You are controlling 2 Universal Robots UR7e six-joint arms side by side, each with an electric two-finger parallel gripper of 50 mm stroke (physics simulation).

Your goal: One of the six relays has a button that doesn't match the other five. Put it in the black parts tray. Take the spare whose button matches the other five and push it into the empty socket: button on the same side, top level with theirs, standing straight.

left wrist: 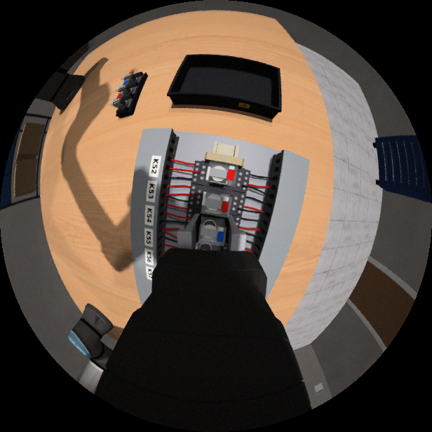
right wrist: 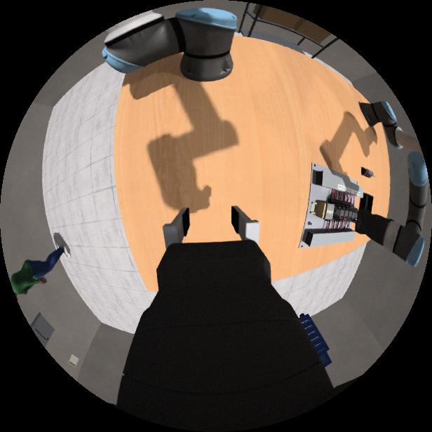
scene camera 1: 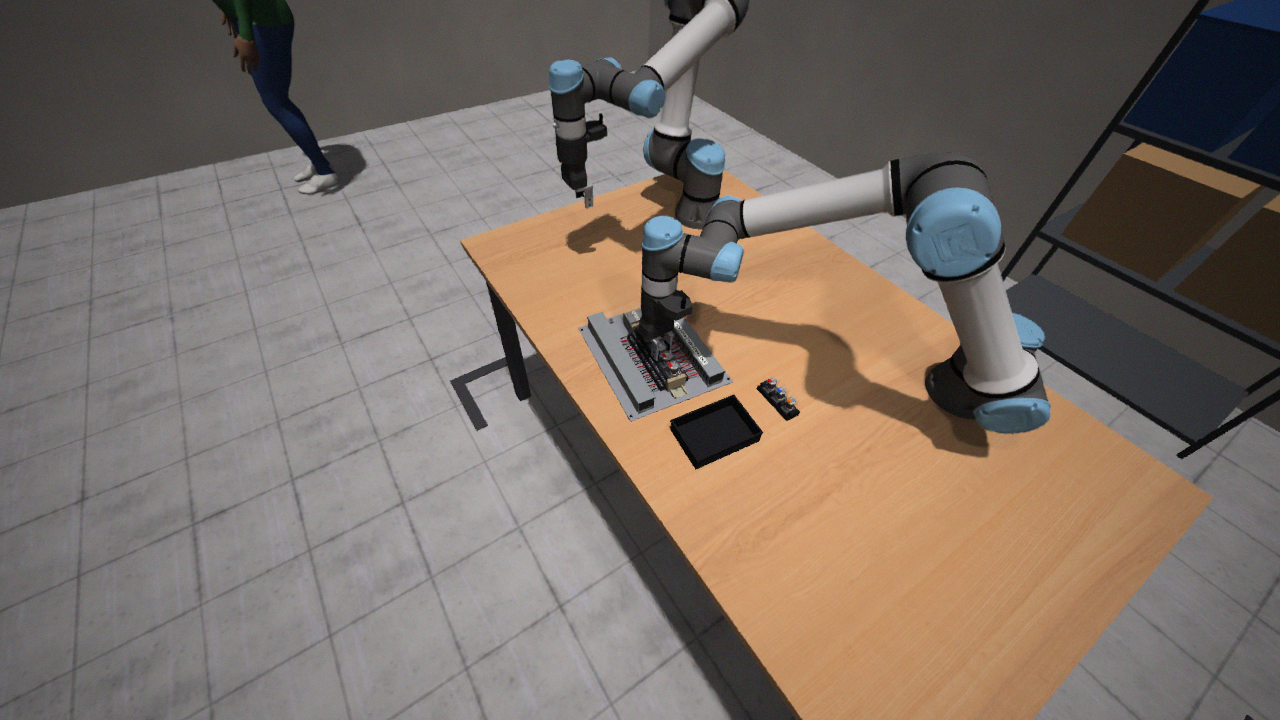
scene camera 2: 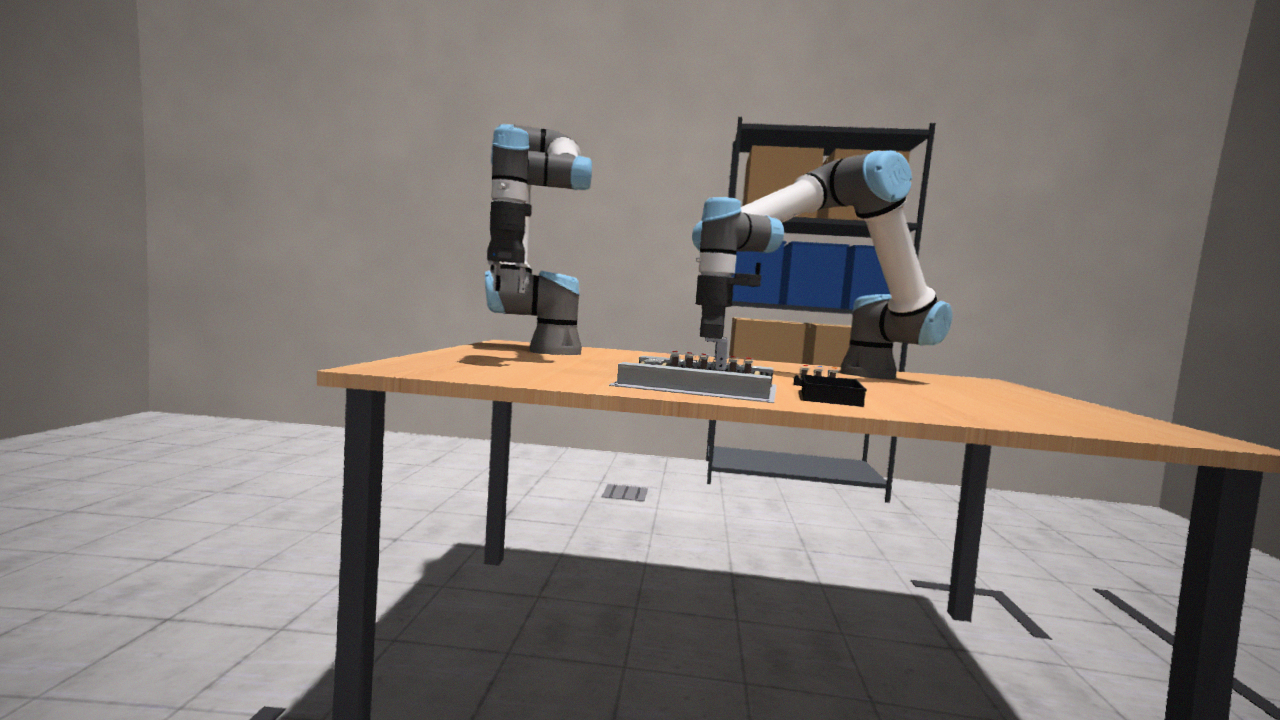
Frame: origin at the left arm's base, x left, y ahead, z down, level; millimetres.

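Seen in the pictures: left gripper, fingertip midpoint: (scene camera 1: 661, 354) (scene camera 2: 720, 368); right gripper, fingertip midpoint: (scene camera 1: 584, 201) (scene camera 2: 508, 291); left arm's base at its link origin: (scene camera 1: 959, 392) (scene camera 2: 867, 375); right arm's base at its link origin: (scene camera 1: 698, 215) (scene camera 2: 555, 352).
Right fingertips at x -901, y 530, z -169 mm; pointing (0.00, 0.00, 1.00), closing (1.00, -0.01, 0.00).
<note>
Offsets run from my right fingertips to a thing's top centre. "pt": to the spot under its first point.
My left gripper (scene camera 1: 664, 340) (scene camera 2: 719, 354) (left wrist: 212, 222) is shut on a relay with a blue button (left wrist: 212, 232), in the row on the panel {dz +126, dx +440, dy +133 mm} (scene camera 1: 617, 362) (scene camera 2: 693, 379) (left wrist: 295, 190) (right wrist: 330, 237). How deep that relay sits is hidden. Two relays with red buttons, the upper one (left wrist: 220, 174) and the lower one (left wrist: 216, 203), stand beyond it in the left wrist view; the wrist hides the rest. The black parts tray {dz +133, dx +716, dy +46 mm} (scene camera 1: 720, 433) (scene camera 2: 832, 392) (left wrist: 225, 85) is empty. A black holder {pt dz +146, dx +761, dy -127 mm} (scene camera 1: 791, 412) (left wrist: 131, 102) carries spares with red, blue and orange buttons. My right gripper (scene camera 1: 586, 195) (scene camera 2: 512, 277) (right wrist: 210, 215) is open and empty, high above the table.
Grey wire ducts flank the relay row, with red and black wires and labels K52 to K57. A beige end block (left wrist: 225, 158) stands at the row's tray end. The holder lies beside the tray. A person (scene camera 1: 277, 80) (right wrist: 42, 267) stands on the floor away from the table.
</note>
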